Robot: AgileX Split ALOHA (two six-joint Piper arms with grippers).
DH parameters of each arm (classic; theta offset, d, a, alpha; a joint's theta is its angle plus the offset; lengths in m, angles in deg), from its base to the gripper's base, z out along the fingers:
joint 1: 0 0.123 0 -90
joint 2: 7.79 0 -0.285 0
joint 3: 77.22 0 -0.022 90
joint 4: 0 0.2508 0 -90
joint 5: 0 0 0.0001 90
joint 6: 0 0.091 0 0
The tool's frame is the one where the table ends.
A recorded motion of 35 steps. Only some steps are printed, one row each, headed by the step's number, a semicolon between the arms.
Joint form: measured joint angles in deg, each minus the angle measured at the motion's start. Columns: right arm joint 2, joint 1, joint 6, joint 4, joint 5, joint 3; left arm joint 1, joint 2, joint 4, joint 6, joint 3, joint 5.
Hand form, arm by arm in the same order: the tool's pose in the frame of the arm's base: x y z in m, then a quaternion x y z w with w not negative. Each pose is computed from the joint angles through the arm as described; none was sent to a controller.
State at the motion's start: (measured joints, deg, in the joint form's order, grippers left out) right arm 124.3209 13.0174 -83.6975 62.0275 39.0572 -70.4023; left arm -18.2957 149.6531 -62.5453 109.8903 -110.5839 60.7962
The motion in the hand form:
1: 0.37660 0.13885 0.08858 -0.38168 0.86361 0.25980 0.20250; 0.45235 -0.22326 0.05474 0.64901 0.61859 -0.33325 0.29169
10: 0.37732 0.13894 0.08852 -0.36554 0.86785 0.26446 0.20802; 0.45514 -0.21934 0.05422 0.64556 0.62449 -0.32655 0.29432
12: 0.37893 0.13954 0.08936 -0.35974 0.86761 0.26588 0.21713; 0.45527 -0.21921 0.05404 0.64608 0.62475 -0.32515 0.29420
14: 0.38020 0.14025 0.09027 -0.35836 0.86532 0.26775 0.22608; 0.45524 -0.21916 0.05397 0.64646 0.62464 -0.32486 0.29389
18: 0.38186 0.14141 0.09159 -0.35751 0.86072 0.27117 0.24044; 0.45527 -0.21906 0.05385 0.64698 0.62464 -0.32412 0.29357
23: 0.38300 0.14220 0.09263 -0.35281 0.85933 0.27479 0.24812; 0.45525 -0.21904 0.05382 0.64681 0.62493 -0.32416 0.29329
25: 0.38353 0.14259 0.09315 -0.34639 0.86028 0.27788 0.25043; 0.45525 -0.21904 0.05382 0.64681 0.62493 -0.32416 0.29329
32: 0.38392 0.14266 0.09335 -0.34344 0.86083 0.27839 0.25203; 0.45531 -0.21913 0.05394 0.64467 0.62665 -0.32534 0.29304
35: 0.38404 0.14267 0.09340 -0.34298 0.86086 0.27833 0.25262; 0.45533 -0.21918 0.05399 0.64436 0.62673 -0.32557 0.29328
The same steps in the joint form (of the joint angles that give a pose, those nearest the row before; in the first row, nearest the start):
1: 0.00 0.00 0.07 -0.54 0.00 0.00; 0.05 0.00 0.05 0.00 0.00 -0.08
10: 0.00 -0.07 -0.01 1.50 -0.50 0.29; 0.51 0.00 0.22 -0.17 0.00 -0.83
12: 0.00 -0.07 -1.08 3.29 -0.98 0.29; 0.51 0.00 0.34 -0.16 0.00 -0.96
14: 0.00 -0.07 -2.61 4.99 -1.21 0.29; 0.51 0.00 0.40 -0.16 0.00 -0.96
18: 0.00 -0.07 -5.38 7.87 -1.44 0.36; 0.51 0.00 0.51 -0.17 0.00 -1.00
23: 0.00 -0.07 -6.53 9.65 -1.49 0.36; 0.51 0.00 0.53 -0.22 0.00 -1.00
25: 0.00 -0.07 -6.53 10.52 -1.49 0.36; 0.51 0.00 0.53 -0.22 0.00 -1.00
32: 0.00 -0.07 -6.59 10.94 -1.61 0.37; 0.51 0.00 0.42 -0.50 0.00 -1.00
35: 0.00 -0.07 -6.66 11.06 -1.65 0.37; 0.51 0.00 0.37 -0.50 0.00 -1.00

